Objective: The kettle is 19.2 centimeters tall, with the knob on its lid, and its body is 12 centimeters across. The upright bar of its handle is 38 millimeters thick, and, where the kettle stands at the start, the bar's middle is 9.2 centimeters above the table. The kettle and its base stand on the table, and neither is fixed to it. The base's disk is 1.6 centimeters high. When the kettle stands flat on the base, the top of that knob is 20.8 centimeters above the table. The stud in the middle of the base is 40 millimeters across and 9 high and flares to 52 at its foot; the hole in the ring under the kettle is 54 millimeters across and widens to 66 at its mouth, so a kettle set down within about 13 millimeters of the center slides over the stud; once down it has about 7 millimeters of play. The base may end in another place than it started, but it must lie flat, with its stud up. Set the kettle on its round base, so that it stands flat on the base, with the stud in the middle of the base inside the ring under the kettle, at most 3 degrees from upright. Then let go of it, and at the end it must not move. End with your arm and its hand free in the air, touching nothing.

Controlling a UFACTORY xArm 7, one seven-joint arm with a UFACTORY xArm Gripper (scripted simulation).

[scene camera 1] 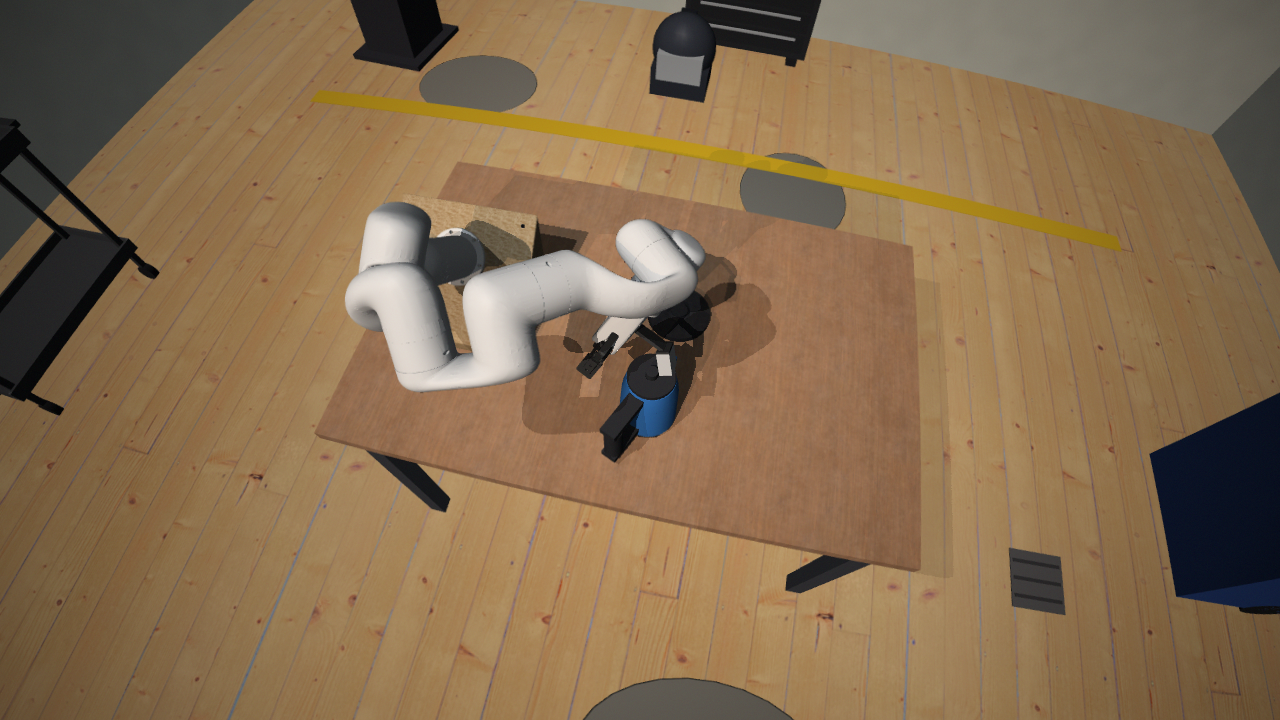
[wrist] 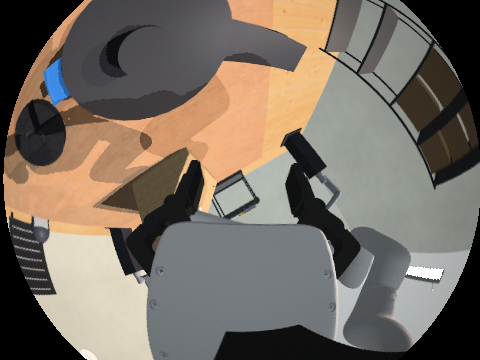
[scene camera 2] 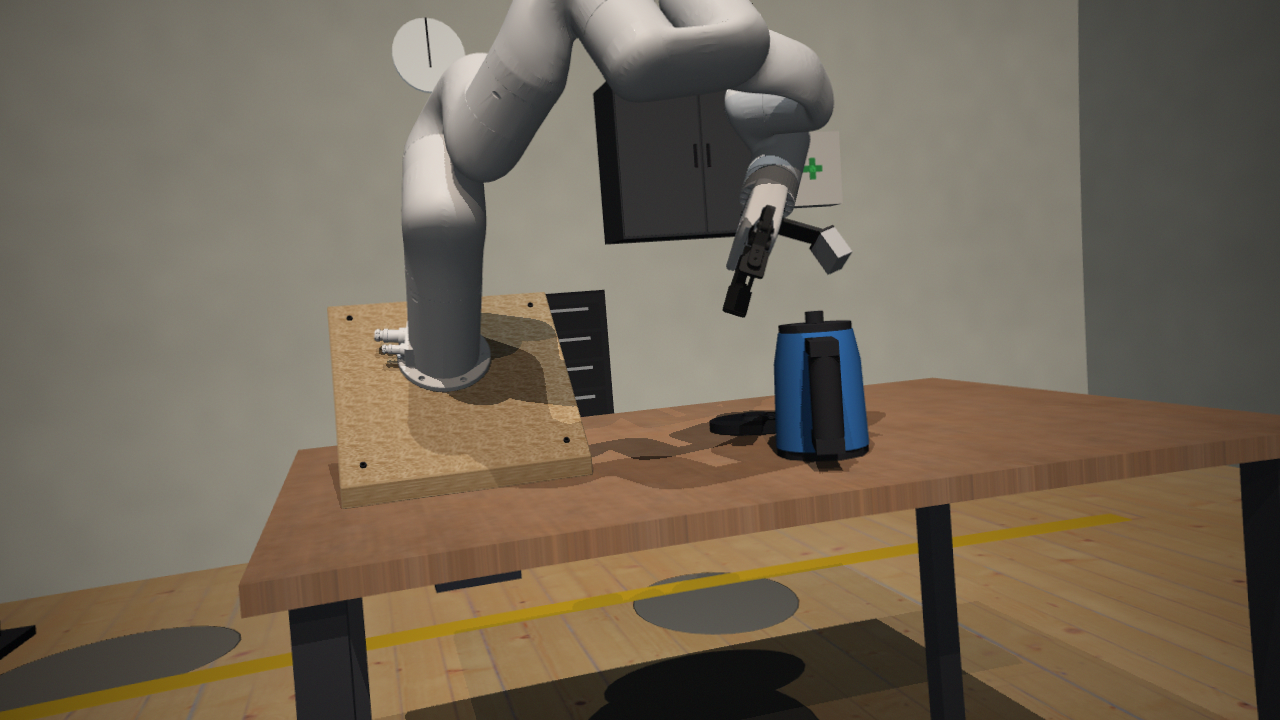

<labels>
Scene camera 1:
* my gripper: 591, 361
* blue kettle: 648, 402
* round black base: 687, 320
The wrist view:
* my gripper: 245, 172
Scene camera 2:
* my gripper: 741, 295
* blue kettle: 820, 409
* round black base: 758, 422
</labels>
